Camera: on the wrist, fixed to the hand. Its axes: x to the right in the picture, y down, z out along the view.
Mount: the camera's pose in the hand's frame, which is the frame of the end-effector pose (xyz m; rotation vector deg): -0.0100 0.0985 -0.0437 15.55 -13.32 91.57
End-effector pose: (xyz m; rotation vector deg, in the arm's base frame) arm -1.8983 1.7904 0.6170 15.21 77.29 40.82
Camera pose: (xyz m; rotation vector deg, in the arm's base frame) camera -1.9712 1.8500 0.6704 96.34 44.76 97.44
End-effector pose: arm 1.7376 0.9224 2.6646 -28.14 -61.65 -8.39
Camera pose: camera 1.8024 0.9884 2.6085 -56.83 -36.74 83.77
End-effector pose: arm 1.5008 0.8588 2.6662 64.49 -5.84 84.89
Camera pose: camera 1.3951 0.8513 2.6879 -73.77 60.62 -137.37
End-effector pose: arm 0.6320 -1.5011 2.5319 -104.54 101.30 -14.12
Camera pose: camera 0.5246 -1.4989 2.5189 4.42 129.37 19.35
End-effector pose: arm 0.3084 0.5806 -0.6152 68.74 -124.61 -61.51
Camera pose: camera 0.2928 0.6027 -0.5104 -42.44 -139.69 -9.24
